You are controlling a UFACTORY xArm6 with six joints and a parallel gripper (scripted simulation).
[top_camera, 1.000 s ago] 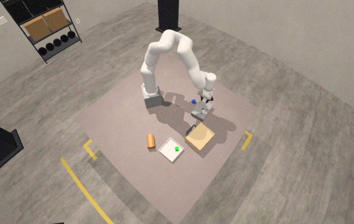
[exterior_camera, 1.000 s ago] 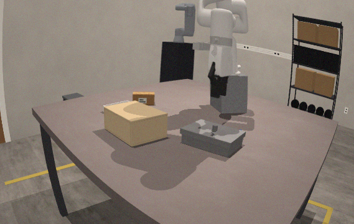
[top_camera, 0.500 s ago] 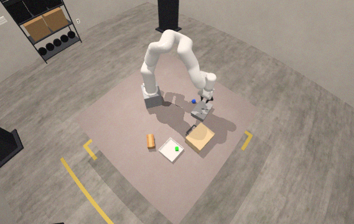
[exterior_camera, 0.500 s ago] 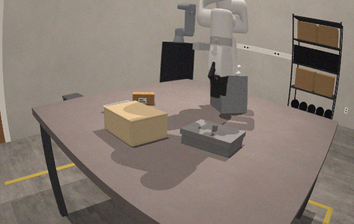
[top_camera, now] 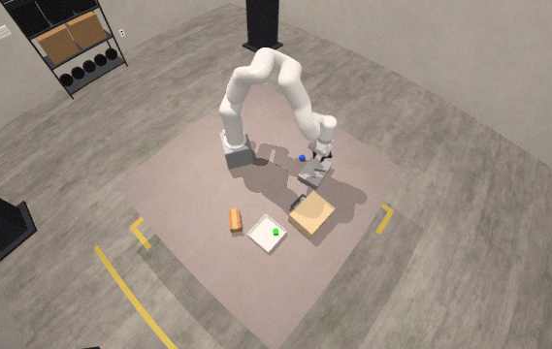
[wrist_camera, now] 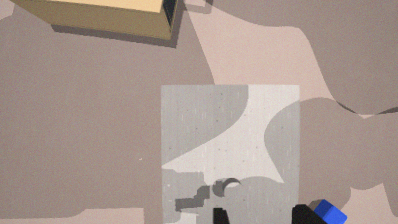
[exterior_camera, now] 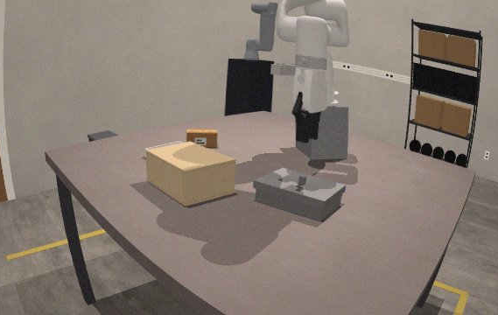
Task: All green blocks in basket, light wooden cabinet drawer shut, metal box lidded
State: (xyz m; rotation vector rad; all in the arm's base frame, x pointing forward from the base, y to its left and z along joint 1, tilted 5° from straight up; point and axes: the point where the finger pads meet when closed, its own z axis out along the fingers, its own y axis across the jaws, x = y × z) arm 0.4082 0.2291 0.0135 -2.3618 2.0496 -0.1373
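Now: the grey metal lid 130 mm below my hand. Also, from my hand: metal box 150 mm below; light wooden cabinet 150 mm ahead, 240 mm to the right, 130 mm below; blue block 120 mm behind, 40 mm to the left, 160 mm below.
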